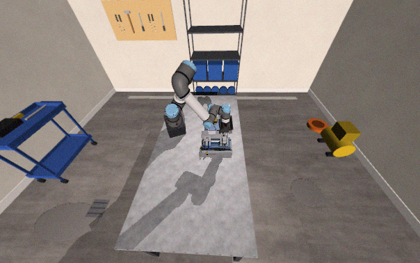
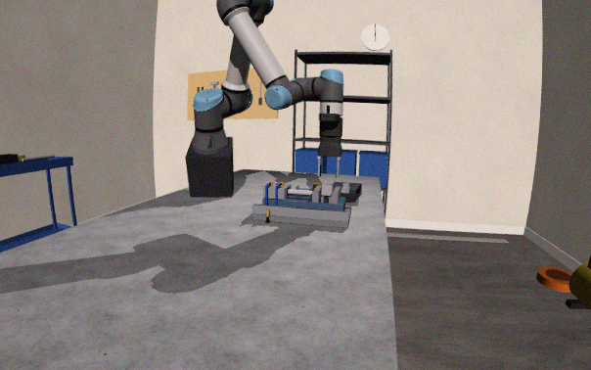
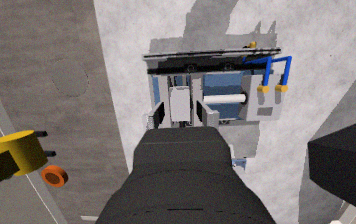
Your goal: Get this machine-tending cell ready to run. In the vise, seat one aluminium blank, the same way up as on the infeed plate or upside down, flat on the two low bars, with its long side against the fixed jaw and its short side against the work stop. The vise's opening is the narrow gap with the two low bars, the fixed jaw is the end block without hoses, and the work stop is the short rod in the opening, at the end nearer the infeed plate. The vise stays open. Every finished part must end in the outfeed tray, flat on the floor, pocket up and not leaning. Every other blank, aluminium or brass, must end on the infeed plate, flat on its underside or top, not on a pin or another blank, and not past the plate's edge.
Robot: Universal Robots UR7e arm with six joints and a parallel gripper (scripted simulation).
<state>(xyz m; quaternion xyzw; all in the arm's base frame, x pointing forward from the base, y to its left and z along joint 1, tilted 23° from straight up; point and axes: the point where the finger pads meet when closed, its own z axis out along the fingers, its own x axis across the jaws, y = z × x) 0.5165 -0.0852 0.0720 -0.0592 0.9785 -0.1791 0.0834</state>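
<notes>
The vise is 70 mm behind my hand, 10 mm to the right of it and 110 mm below it. From my hand the other things lie so: brass blank (120 mm behind, 360 mm to the left, 130 mm below).
</notes>
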